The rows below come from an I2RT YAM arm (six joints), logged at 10 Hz.
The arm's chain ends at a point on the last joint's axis. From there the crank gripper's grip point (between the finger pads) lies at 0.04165 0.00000 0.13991 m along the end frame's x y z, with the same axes.
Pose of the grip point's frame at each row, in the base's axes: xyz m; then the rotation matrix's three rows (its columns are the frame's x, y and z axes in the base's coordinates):
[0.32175 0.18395 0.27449], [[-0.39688 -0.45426 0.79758], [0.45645 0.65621 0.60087], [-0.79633 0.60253 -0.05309]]
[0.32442 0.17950 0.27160], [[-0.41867 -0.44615 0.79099], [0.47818 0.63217 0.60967], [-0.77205 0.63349 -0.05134]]
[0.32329 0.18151 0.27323], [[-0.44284 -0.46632 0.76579], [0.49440 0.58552 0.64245], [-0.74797 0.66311 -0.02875]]
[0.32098 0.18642 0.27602], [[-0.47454 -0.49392 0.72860], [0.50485 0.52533 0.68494], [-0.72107 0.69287 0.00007]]
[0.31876 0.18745 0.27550], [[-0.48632 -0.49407 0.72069], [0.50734 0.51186 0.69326], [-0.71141 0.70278 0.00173]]
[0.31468 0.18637 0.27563], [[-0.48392 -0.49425 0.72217], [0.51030 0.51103 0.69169], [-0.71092 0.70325 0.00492]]
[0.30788 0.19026 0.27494], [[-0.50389 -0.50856 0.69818], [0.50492 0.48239 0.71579], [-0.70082 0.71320 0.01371]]
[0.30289 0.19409 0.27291], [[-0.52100 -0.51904 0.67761], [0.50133 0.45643 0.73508], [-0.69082 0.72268 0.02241]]
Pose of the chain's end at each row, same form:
[0.22669 0.08087 0.31508], [[-0.39688 -0.45426 0.79758], [0.45645 0.65621 0.60087], [-0.79633 0.60253 -0.05309]]
[0.23119 0.07428 0.31094], [[-0.41867 -0.44615 0.79099], [0.47818 0.63217 0.60967], [-0.77205 0.63349 -0.05134]]
[0.23459 0.07103 0.30841], [[-0.44284 -0.46632 0.76579], [0.49440 0.58552 0.64245], [-0.74797 0.66311 -0.02875]]
[0.23881 0.06956 0.30604], [[-0.47454 -0.49392 0.72860], [0.50485 0.52533 0.68494], [-0.72107 0.69287 0.00007]]
[0.23818 0.06933 0.30489], [[-0.48632 -0.49407 0.72069], [0.50734 0.51186 0.69326], [-0.71141 0.70278 0.00173]]
[0.23380 0.06834 0.30455], [[-0.48392 -0.49425 0.72217], [0.51030 0.51103 0.69169], [-0.71092 0.70325 0.00492]]
[0.23118 0.06908 0.30221], [[-0.50389 -0.50856 0.69818], [0.50492 0.48239 0.71579], [-0.70082 0.71320 0.01371]]
[0.22979 0.07036 0.29855], [[-0.52100 -0.51904 0.67761], [0.50133 0.45643 0.73508], [-0.69082 0.72268 0.02241]]

